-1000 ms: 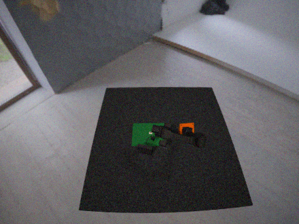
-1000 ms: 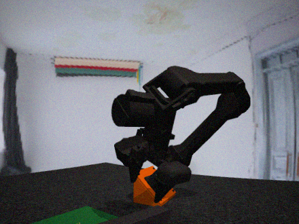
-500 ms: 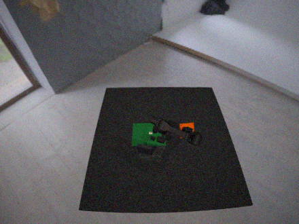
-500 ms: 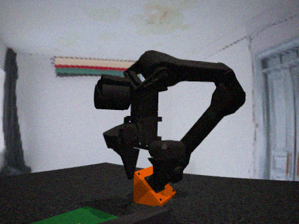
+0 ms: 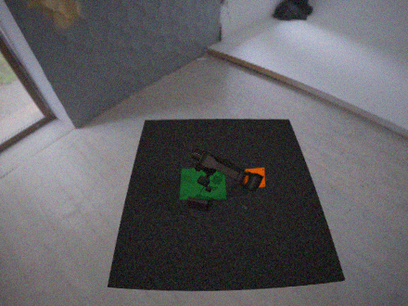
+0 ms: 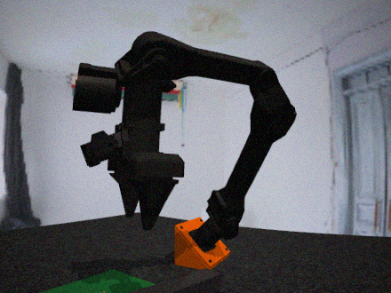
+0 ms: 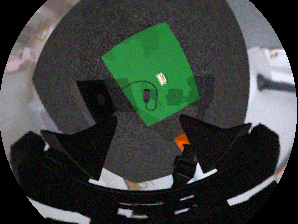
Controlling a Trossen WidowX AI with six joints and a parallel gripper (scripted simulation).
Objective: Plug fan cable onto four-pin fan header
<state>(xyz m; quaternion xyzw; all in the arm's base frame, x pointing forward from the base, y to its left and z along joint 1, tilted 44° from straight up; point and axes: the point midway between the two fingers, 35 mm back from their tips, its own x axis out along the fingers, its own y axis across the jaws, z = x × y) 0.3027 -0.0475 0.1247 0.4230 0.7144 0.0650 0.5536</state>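
The dark fan plug lies 140 mm below my gripper tip. The rest, counted from my gripper tip: pale four-pin header 160 mm below, 70 mm to the right, 20 mm ahead; black fan 100 mm to the left, 100 mm below, 70 mm ahead; green board 170 mm below, 70 mm to the right, 40 mm ahead.
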